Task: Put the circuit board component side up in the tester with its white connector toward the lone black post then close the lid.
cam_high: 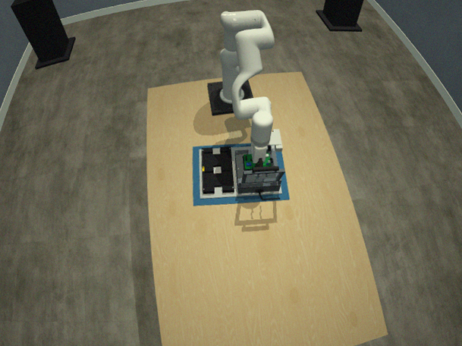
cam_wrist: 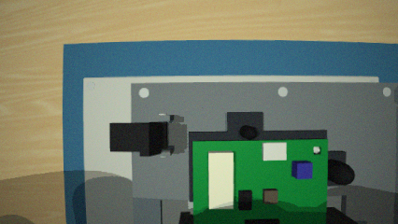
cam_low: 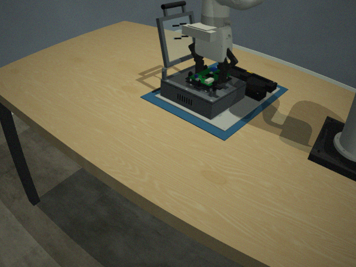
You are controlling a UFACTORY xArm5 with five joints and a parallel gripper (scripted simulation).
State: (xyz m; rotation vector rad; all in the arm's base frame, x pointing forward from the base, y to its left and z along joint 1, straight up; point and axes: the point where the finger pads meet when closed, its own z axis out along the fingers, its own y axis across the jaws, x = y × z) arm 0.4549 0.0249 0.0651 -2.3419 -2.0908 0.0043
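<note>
My hand is right at the green circuit board. From my hand the other things lie so: black nest 10 mm ahead, 10 mm to the left, 10 mm below; then clear lid 120 mm ahead, 10 mm to the right, 100 mm above.
</note>
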